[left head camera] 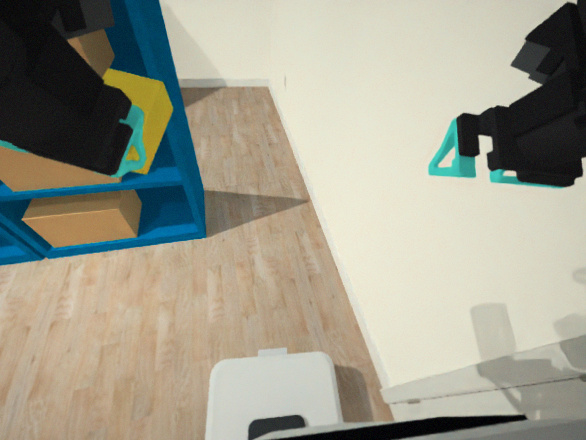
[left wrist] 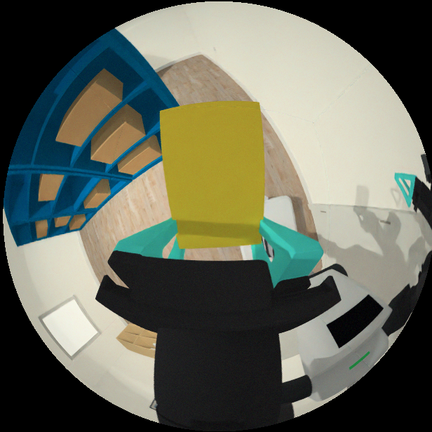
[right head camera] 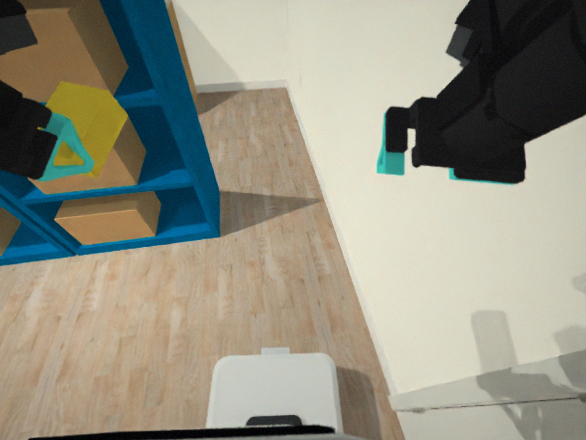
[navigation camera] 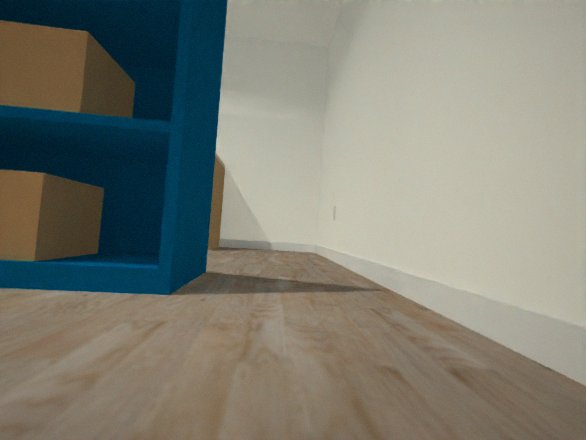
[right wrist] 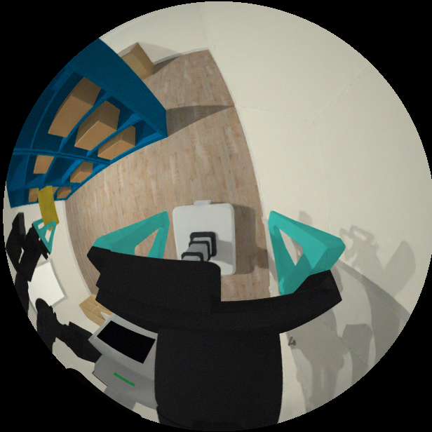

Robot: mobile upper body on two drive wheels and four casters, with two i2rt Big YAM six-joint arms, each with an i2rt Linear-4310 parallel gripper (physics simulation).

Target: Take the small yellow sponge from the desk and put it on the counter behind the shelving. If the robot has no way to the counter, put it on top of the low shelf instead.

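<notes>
The yellow sponge is held up in the air between the fingers of my left gripper, which is shut on it. My right gripper is wide open and empty, in front of the right-hand wall. Blue shelving stands ahead on the left. Behind it, part of the tan side of the counter shows; its top is hidden or out of view.
A strip of wood floor runs between the shelving's end panel and the right-hand wall. Cardboard boxes sit in the shelving. A light wooden unit shows low in both wrist views.
</notes>
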